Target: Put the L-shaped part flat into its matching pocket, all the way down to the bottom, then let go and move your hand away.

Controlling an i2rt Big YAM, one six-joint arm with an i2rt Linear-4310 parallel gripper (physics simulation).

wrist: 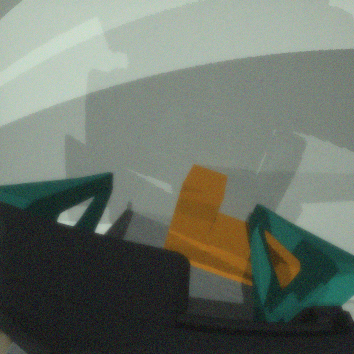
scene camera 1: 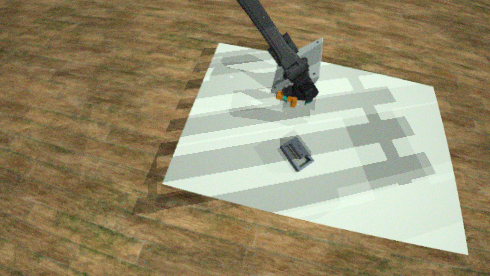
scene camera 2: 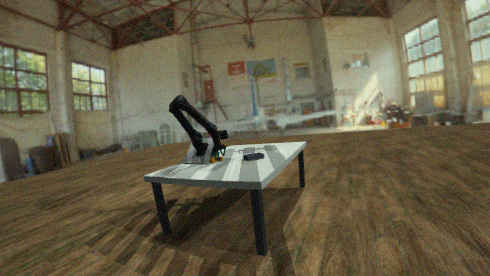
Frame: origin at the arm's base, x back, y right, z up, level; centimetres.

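Seen in the pictures: gripper, between the fingertips: (wrist: pixel 183 196) (scene camera 1: pixel 295 103) (scene camera 2: pixel 221 158); arm's base, origin of its link: (scene camera 2: pixel 202 149).
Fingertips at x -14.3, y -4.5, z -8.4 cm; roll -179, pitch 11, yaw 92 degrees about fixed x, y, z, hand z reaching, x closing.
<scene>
Pixels of each thing's top centre, then the offset from my fingertips to it.
- orange L-shaped part, centre of its top: (wrist: pixel 252 252) (scene camera 1: pixel 286 97) (scene camera 2: pixel 215 158) dx +1.4, dy +5.3, dz +1.2 cm
- dark grey block with the pocket, centre of its top: (scene camera 1: pixel 297 153) (scene camera 2: pixel 253 154) dx -27.6, dy -4.0, dz +1.9 cm
The orange L-shaped part (scene camera 1: pixel 292 102) (scene camera 2: pixel 216 160) (wrist: pixel 197 207) lies on the table near the arm's base. My gripper (scene camera 1: pixel 297 100) (scene camera 2: pixel 219 154) (wrist: pixel 183 196) is open low above it, with nothing held. In the wrist view the part is between the teal fingers, nearer the right one. It passes behind the right finger and shows again through that finger's opening. The black gripper body hides some of the space below. The dark grey block with the pocket (scene camera 1: pixel 289 157) (scene camera 2: pixel 253 157) stands apart from the part, farther out on the table; its pocket shows no orange.
The white table (scene camera 1: pixel 400 210) (scene camera 2: pixel 205 181) carries the grey slanted base plate (scene camera 1: pixel 314 56) (scene camera 2: pixel 192 154) behind the gripper. The black arm (scene camera 1: pixel 265 27) (scene camera 2: pixel 197 117) reaches over the base plate. Striped shadows cross the table top.
</scene>
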